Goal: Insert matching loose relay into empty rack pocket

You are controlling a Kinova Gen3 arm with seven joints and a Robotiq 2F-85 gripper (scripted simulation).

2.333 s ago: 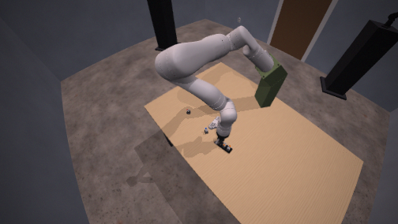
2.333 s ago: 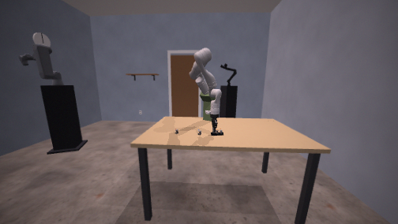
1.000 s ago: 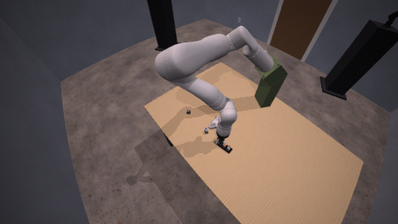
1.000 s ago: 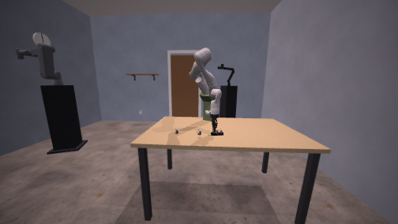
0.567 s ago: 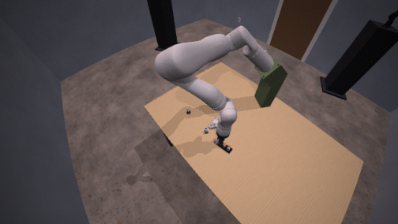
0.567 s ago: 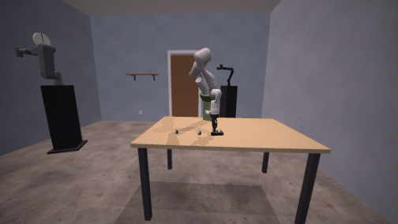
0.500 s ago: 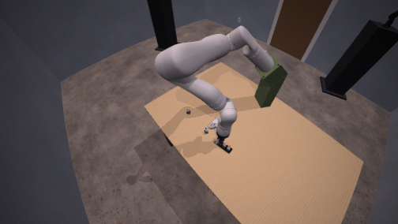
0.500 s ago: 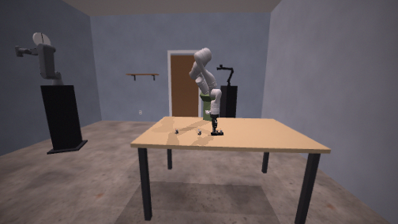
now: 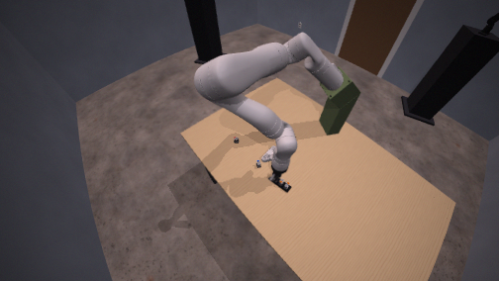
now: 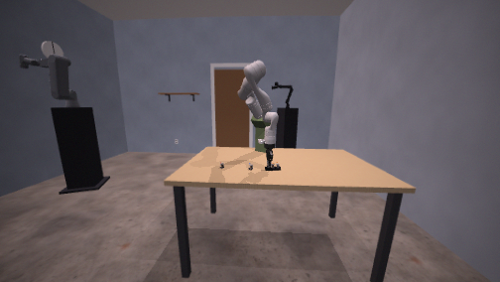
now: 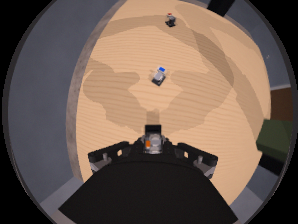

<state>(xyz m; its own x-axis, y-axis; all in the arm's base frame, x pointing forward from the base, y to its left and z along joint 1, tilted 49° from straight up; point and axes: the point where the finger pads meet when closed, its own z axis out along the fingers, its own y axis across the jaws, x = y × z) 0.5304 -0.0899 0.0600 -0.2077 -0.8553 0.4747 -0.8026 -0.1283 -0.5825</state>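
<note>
The rack is 10 mm ahead of my hand, 30 mm to the left of it and 40 mm below it.
</note>
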